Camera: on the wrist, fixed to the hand. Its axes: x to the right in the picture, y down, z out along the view.
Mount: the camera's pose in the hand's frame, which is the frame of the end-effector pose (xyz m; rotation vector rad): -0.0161 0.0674 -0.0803 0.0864 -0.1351 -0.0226
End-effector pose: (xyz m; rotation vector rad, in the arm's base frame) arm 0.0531 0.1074 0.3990 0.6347 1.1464 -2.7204
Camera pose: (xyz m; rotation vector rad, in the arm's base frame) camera 0.1124 0.1158 0.3114 0.4424 1.0162 -2.7955
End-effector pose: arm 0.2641 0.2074 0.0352 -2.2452 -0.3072 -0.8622
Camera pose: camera 0.2420 0.1037 0.0316 -2.2272 -0.4250 -0.6967
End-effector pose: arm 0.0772 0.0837 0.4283 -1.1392 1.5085 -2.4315
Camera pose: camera 0.0185 0.1156 0.3459 -1.2809 1.3462 -2.3549
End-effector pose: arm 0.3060 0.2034 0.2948 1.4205 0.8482 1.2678
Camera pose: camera 0.2168 0.1898 0.3506 1.5426 0.8331 1.1162
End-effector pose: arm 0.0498 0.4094 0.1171 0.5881 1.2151 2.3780
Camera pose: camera 0.0094 0.3119 0.1271 0.7456 1.2626 2.2368
